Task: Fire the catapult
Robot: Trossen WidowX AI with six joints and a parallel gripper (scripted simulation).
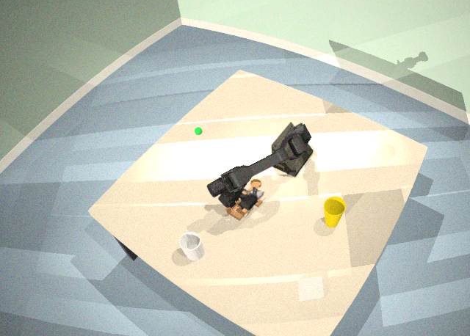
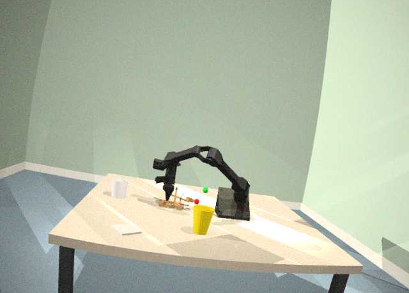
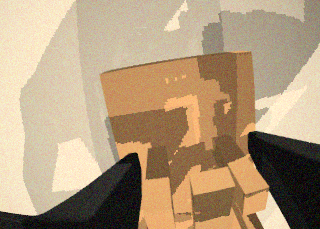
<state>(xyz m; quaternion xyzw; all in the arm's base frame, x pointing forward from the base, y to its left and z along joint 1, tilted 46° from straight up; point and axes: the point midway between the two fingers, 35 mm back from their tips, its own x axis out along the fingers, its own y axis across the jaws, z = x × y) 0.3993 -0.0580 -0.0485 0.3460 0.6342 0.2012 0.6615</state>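
Now: the red ball 200 mm behind my gripper tip, 90 mm to the right of it and 20 mm below it. Round my gripper tip: white mug (270 mm ahead, 60 mm to the right, 10 mm below); then wooden catapult (60 mm behind, 30 mm to the left, 20 mm above); then yellow cup (100 mm behind, 410 mm to the left).
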